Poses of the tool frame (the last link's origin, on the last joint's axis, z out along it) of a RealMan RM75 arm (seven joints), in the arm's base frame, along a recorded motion.
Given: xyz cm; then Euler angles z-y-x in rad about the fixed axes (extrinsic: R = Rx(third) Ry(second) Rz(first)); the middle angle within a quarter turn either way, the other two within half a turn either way.
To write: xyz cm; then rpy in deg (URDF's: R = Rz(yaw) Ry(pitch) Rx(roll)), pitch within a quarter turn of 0, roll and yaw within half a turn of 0. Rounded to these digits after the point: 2 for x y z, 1 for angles.
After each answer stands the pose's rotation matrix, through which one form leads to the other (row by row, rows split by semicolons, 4 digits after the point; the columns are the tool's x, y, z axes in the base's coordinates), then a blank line. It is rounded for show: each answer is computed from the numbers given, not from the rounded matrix.
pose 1, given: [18.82, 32.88, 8.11, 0.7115, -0.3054, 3.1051]
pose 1, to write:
[18.82, 32.88, 8.11, 166.8, 11.8, -42.5]
0.7223 -0.6228 -0.3007; -0.6608 -0.7497 -0.0348; -0.2038 0.2238 -0.9531

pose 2, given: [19.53, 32.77, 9.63, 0.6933, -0.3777, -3.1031]
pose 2, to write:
[19.53, 32.77, 9.63, 167.5, 17.9, -41.3]
0.7149 -0.5940 -0.3688; -0.6277 -0.7776 0.0358; -0.3080 0.2059 -0.9288

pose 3, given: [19.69, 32.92, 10.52, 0.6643, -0.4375, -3.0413]
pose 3, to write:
[19.69, 32.92, 10.52, 168.6, 23.2, -39.1]
0.7132 -0.5584 -0.4237; -0.5800 -0.8095 0.0907; -0.3936 0.1811 -0.9013

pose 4, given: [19.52, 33.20, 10.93, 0.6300, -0.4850, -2.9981]
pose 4, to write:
[19.52, 33.20, 10.93, 169.9, 27.2, -36.5]
0.7148 -0.5212 -0.4662; -0.5292 -0.8390 0.1265; -0.4571 0.1563 -0.8756

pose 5, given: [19.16, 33.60, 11.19, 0.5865, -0.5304, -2.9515]
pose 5, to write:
[19.16, 33.60, 11.19, 172.1, 31.2, -32.8]
0.7184 -0.4774 -0.5059; -0.4639 -0.8708 0.1630; -0.5183 0.1176 -0.8471

